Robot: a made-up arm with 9 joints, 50 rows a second.
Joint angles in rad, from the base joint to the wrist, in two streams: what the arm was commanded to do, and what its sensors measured. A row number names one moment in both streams.
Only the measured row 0 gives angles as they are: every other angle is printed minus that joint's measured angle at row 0.
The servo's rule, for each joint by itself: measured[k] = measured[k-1] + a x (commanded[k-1-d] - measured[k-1]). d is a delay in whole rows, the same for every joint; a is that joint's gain. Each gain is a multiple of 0.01, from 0.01 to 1. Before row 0 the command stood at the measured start. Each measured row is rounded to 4 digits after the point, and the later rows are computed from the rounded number. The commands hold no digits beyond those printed.
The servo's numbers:
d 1
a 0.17 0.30 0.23 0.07 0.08 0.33 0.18 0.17 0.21
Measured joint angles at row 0:
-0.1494, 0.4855, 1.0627, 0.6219, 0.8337, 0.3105, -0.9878, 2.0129, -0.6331
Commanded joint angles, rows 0 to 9:
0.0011, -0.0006, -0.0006, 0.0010, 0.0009, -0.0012, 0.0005, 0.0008, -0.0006
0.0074, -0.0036, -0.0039, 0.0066, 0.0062, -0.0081, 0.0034, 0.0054, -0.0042
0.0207, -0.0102, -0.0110, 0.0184, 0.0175, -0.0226, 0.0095, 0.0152, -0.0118
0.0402, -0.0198, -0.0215, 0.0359, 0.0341, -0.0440, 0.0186, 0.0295, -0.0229
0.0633, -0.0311, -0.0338, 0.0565, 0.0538, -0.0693, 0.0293, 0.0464, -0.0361
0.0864, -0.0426, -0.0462, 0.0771, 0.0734, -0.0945, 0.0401, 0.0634, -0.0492
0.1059, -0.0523, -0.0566, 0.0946, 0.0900, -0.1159, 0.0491, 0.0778, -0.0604
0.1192, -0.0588, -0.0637, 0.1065, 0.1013, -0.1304, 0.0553, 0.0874, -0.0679
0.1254, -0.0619, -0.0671, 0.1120, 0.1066, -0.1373, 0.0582, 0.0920, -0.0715
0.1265, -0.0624, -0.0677, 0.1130, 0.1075, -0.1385, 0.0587, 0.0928, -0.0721
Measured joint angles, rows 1 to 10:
0.0000, 0.0000, 0.0000, 0.0000, 0.0000, 0.0000, 0.0000, 0.0000, 0.0000
0.0002, -0.0002, -0.0001, 0.0001, 0.0001, -0.0004, 0.0001, 0.0001, -0.0001
0.0014, -0.0012, -0.0010, 0.0006, 0.0006, -0.0029, 0.0007, 0.0010, -0.0010
0.0047, -0.0039, -0.0033, 0.0018, 0.0020, -0.0094, 0.0023, 0.0034, -0.0033
0.0107, -0.0087, -0.0075, 0.0042, 0.0046, -0.0208, 0.0052, 0.0078, -0.0074
0.0196, -0.0154, -0.0135, 0.0079, 0.0085, -0.0368, 0.0095, 0.0144, -0.0134
0.0310, -0.0236, -0.0210, 0.0127, 0.0137, -0.0558, 0.0150, 0.0227, -0.0209
0.0437, -0.0322, -0.0292, 0.0184, 0.0198, -0.0756, 0.0211, 0.0321, -0.0292
0.0565, -0.0402, -0.0371, 0.0246, 0.0263, -0.0937, 0.0273, 0.0415, -0.0373
0.0682, -0.0467, -0.0440, 0.0307, 0.0327, -0.1081, 0.0329, 0.0501, -0.0445

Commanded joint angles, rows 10 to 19:
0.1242, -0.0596, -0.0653, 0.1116, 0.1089, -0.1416, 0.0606, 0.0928, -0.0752
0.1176, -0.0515, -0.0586, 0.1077, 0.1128, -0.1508, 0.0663, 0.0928, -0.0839
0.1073, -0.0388, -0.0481, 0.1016, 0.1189, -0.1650, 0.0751, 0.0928, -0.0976
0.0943, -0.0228, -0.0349, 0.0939, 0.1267, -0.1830, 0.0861, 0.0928, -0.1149
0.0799, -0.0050, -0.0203, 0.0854, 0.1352, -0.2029, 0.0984, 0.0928, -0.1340
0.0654, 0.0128, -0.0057, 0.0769, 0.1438, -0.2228, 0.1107, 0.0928, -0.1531
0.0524, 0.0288, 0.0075, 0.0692, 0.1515, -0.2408, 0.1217, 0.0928, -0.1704
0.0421, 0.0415, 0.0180, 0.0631, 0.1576, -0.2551, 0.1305, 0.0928, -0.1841
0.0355, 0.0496, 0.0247, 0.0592, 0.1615, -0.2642, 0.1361, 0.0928, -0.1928
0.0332, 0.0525, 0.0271, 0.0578, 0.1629, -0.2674, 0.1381, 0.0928, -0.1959
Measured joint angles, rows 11 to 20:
0.0781, -0.0514, -0.0495, 0.0365, 0.0387, -0.1181, 0.0375, 0.0574, -0.0503
0.0859, -0.0539, -0.0531, 0.0418, 0.0443, -0.1259, 0.0417, 0.0634, -0.0555
0.0913, -0.0532, -0.0544, 0.0464, 0.0498, -0.1341, 0.0461, 0.0684, -0.0615
0.0940, -0.0489, -0.0530, 0.0503, 0.0553, -0.1443, 0.0513, 0.0725, -0.0691
0.0941, -0.0411, -0.0488, 0.0534, 0.0610, -0.1571, 0.0576, 0.0760, -0.0787
0.0917, -0.0303, -0.0422, 0.0556, 0.0669, -0.1722, 0.0649, 0.0789, -0.0903
0.0872, -0.0174, -0.0338, 0.0571, 0.0731, -0.1889, 0.0731, 0.0813, -0.1035
0.0813, -0.0035, -0.0243, 0.0579, 0.0794, -0.2060, 0.0818, 0.0833, -0.1175
0.0746, 0.0100, -0.0146, 0.0583, 0.0857, -0.2222, 0.0906, 0.0849, -0.1315
0.0680, 0.0219, -0.0056, 0.0584, 0.0918, -0.2361, 0.0988, 0.0862, -0.1444

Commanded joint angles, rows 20 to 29:
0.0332, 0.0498, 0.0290, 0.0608, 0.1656, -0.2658, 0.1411, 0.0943, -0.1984
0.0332, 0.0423, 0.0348, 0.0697, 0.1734, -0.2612, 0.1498, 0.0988, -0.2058
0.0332, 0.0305, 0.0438, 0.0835, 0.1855, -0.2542, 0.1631, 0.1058, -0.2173
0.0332, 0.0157, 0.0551, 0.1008, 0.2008, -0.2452, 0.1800, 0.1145, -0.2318
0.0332, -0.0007, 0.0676, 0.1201, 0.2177, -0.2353, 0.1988, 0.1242, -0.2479
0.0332, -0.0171, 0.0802, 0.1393, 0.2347, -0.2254, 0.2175, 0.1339, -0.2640
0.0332, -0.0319, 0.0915, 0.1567, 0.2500, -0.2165, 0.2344, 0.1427, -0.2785
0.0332, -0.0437, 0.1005, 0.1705, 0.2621, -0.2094, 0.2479, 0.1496, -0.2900
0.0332, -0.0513, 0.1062, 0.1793, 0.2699, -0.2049, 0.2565, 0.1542, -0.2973
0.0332, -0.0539, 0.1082, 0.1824, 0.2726, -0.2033, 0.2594, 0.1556, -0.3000
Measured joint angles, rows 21 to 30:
0.0621, 0.0311, 0.0019, 0.0584, 0.0975, -0.2464, 0.1059, 0.0873, -0.1552
0.0572, 0.0367, 0.0081, 0.0586, 0.1029, -0.2528, 0.1122, 0.0885, -0.1643
0.0531, 0.0384, 0.0142, 0.0594, 0.1085, -0.2556, 0.1190, 0.0903, -0.1730
0.0497, 0.0360, 0.0210, 0.0611, 0.1147, -0.2551, 0.1269, 0.0929, -0.1823
0.0469, 0.0299, 0.0288, 0.0639, 0.1216, -0.2518, 0.1365, 0.0966, -0.1927
0.0446, 0.0207, 0.0377, 0.0678, 0.1293, -0.2464, 0.1477, 0.1013, -0.2043
0.0427, 0.0094, 0.0475, 0.0728, 0.1377, -0.2395, 0.1603, 0.1068, -0.2168
0.0411, -0.0030, 0.0576, 0.0787, 0.1467, -0.2319, 0.1736, 0.1129, -0.2298
0.0398, -0.0152, 0.0675, 0.0851, 0.1559, -0.2245, 0.1870, 0.1191, -0.2424
0.0387, -0.0260, 0.0764, 0.0917, 0.1650, -0.2180, 0.1995, 0.1251, -0.2539

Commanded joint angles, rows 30 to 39:
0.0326, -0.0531, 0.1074, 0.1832, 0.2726, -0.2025, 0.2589, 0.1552, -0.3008
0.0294, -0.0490, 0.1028, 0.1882, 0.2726, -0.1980, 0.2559, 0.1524, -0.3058
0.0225, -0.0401, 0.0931, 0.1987, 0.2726, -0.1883, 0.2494, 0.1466, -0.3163
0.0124, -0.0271, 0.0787, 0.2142, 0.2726, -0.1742, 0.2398, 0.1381, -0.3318
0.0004, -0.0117, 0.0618, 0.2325, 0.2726, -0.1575, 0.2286, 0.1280, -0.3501
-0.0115, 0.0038, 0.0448, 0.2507, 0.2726, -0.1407, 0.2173, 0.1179, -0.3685
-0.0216, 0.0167, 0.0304, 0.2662, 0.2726, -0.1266, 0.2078, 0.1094, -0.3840
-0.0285, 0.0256, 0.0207, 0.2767, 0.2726, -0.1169, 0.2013, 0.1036, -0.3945
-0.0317, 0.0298, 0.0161, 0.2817, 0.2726, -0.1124, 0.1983, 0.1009, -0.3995
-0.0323, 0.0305, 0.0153, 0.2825, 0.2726, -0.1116, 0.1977, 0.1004, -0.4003
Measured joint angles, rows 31 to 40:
0.0378, -0.0344, 0.0837, 0.0980, 0.1736, -0.2131, 0.2103, 0.1303, -0.2636
0.0369, -0.0400, 0.0892, 0.1040, 0.1815, -0.2096, 0.2190, 0.1345, -0.2714
0.0356, -0.0427, 0.0923, 0.1099, 0.1888, -0.2058, 0.2256, 0.1375, -0.2786
0.0334, -0.0419, 0.0925, 0.1161, 0.1955, -0.2000, 0.2299, 0.1390, -0.2865
0.0298, -0.0375, 0.0893, 0.1230, 0.2017, -0.1915, 0.2317, 0.1388, -0.2960
0.0248, -0.0298, 0.0830, 0.1307, 0.2074, -0.1803, 0.2311, 0.1370, -0.3074
0.0186, -0.0197, 0.0742, 0.1391, 0.2126, -0.1672, 0.2286, 0.1338, -0.3202
0.0118, -0.0088, 0.0641, 0.1480, 0.2174, -0.1538, 0.2249, 0.1297, -0.3336
0.0049, 0.0015, 0.0541, 0.1570, 0.2218, -0.1416, 0.2207, 0.1253, -0.3464
-0.0013, 0.0100, 0.0454, 0.1657, 0.2259, -0.1320, 0.2167, 0.1212, -0.3576

